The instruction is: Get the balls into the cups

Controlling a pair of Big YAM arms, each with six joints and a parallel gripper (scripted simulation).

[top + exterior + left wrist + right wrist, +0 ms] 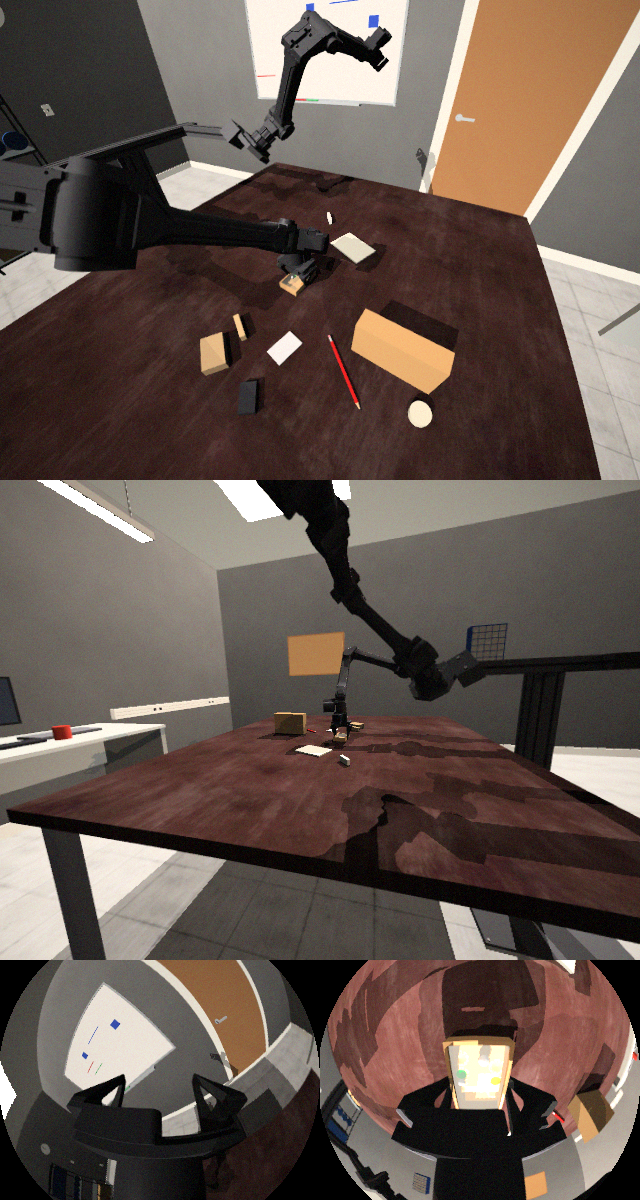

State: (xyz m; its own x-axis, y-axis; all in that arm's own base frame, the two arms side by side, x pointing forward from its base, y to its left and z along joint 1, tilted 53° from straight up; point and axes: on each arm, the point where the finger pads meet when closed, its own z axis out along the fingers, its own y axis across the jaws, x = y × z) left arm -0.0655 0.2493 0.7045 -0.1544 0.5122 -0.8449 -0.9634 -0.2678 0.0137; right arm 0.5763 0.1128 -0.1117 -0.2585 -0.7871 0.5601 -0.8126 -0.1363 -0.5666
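Now: right hand 1 cm above the wooden puzzle. The rest, counted from my right hand: pale flat card: 25 cm to the left, 7 cm ahead, 1 cm below; then red pencil: 27 cm ahead, 16 cm to the right, 1 cm below; then dark block: 34 cm to the right, 13 cm ahead.
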